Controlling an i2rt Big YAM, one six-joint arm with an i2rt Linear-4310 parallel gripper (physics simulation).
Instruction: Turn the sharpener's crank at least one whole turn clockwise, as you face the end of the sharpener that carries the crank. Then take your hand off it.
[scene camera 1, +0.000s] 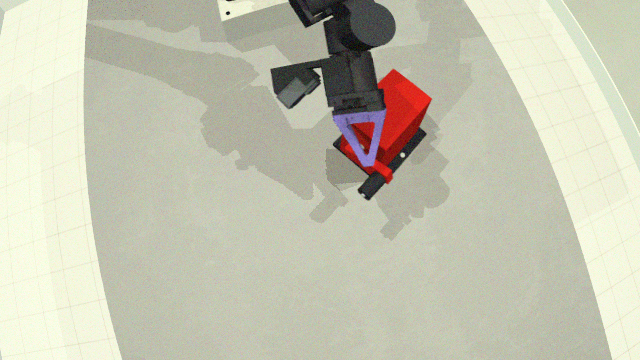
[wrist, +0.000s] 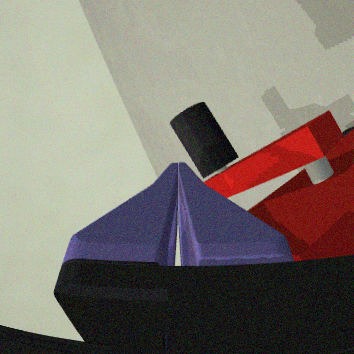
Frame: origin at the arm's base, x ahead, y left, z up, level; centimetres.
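Seen in the pictures: gripper, fingertip midpoint: (scene camera 1: 368, 166) (wrist: 177, 174).
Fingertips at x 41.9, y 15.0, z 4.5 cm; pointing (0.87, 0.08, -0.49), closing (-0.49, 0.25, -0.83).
Pixels of each thing's top centre, then the offset from my fingertips to it. "spot": a spot on its surface instead. Level surfaces: height alone.
- red sharpener, surface spot: (wrist: 320, 215) spot: dx -6.6, dy -1.8, dz -1.3 cm
- grey shaft, top centre: (wrist: 308, 170) dx -4.2, dy -0.4, dz -3.7 cm
- black handle, surface spot: (wrist: 204, 140) (scene camera 1: 367, 179) spot: dx +1.0, dy -0.1, dz -2.2 cm
- sharpener's dark base plate, surface spot: (scene camera 1: 419, 138) spot: dx -8.3, dy +11.3, dz -11.6 cm
- grey surface, surface height: dz -12.4 cm
The red sharpener (scene camera 1: 402, 107) (wrist: 320, 215) stands on a dark base under the arm. Its red crank arm (scene camera 1: 382, 171) (wrist: 280, 157) reaches out from a grey shaft (wrist: 320, 171) to a black handle (scene camera 1: 371, 186) (wrist: 204, 140). In the scene view the handle points to the lower left. My gripper (scene camera 1: 368, 164) (wrist: 177, 174) is shut and empty, with its purple fingertips together. In the scene view the tips overlap the crank arm close to the handle. In the wrist view they show just below the handle. Whether they touch the crank cannot be told.
The sharpener's dark base plate (scene camera 1: 419, 138) shows along its lower right side. A white block (scene camera 1: 250, 11) with dark holes is at the top edge of the scene view. The grey surface (scene camera 1: 320, 280) has pale tiled areas (scene camera 1: 45, 225) on both sides.
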